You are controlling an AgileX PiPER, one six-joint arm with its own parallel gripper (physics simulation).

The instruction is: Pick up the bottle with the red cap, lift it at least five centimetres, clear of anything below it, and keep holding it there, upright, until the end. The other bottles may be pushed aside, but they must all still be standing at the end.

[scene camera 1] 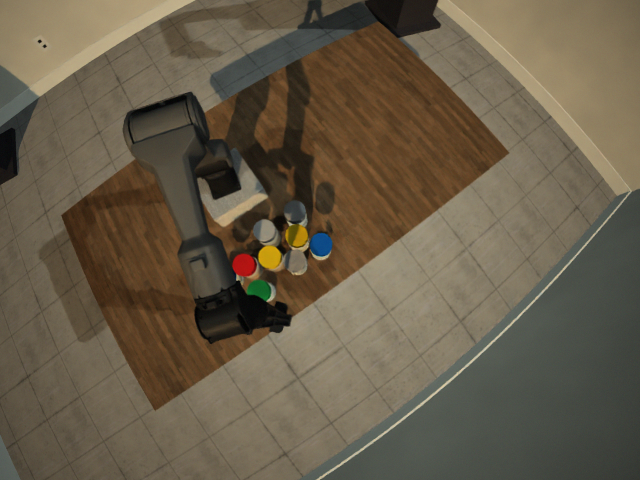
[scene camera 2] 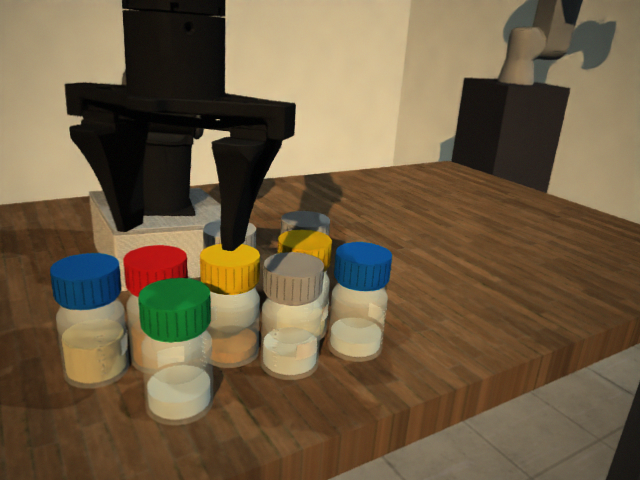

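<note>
The red-capped bottle [scene camera 1: 244,265] [scene camera 2: 155,263] stands upright on the wooden table top. In the scene camera 2 view a blue-capped bottle [scene camera 2: 85,281] stands to its left, a green-capped one [scene camera 1: 259,290] [scene camera 2: 174,310] in front, partly hiding its body, and a yellow-capped one [scene camera 1: 270,257] [scene camera 2: 230,268] to its right. My gripper [scene camera 1: 283,318] [scene camera 2: 180,237] is open and empty, with its fingers pointing down. In the scene camera 2 view its left fingertip shows above and left of the red cap, and its right fingertip overlaps the top of the yellow cap. Exact depth is unclear.
To the right stand a grey-capped bottle [scene camera 1: 295,261] [scene camera 2: 293,279], another yellow-capped one [scene camera 1: 296,235] [scene camera 2: 305,245] and a blue-capped one [scene camera 1: 321,244] [scene camera 2: 362,264]. Two more grey-capped bottles stand behind. The arm's pale base block [scene camera 1: 232,206] [scene camera 2: 160,238] is farther back.
</note>
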